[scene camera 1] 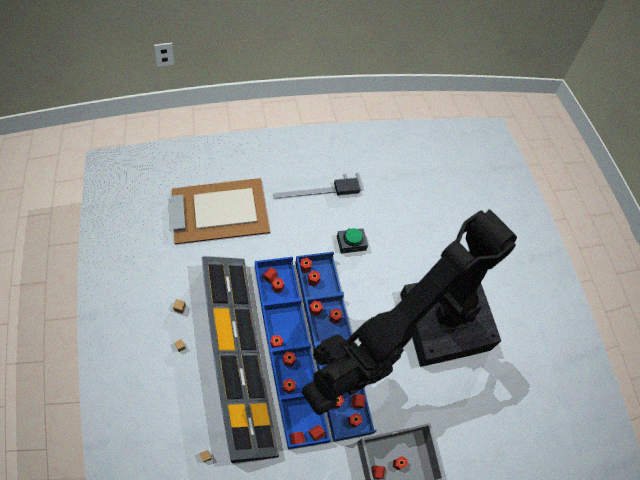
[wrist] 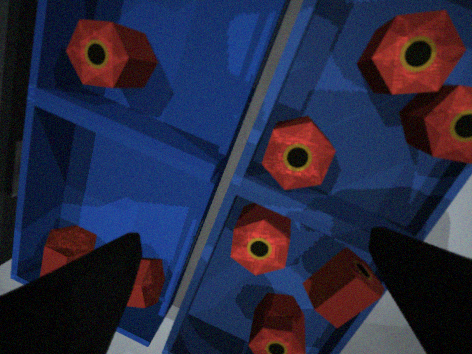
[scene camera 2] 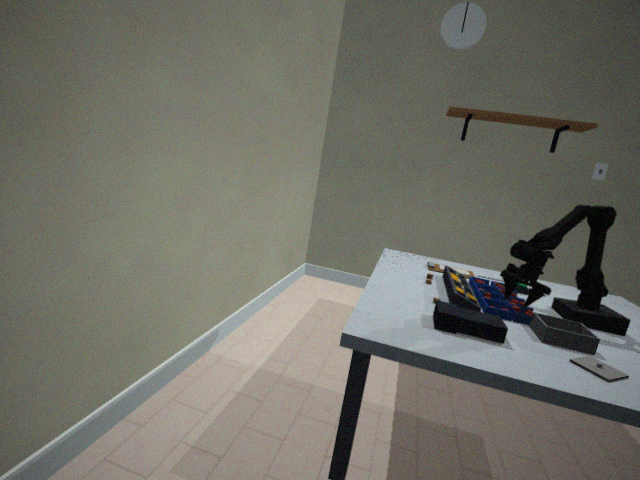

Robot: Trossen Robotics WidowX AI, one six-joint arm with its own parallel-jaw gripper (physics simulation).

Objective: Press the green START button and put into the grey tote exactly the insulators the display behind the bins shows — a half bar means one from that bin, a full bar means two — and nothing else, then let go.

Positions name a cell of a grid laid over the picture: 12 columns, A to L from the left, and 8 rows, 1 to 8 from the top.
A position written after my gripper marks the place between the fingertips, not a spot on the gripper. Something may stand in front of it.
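A display panel (wrist: A1) and a grey tote (scene camera 2: K6) are visible, as is my gripper (scene camera 1: G7) (wrist: G6) (scene camera 2: J6).
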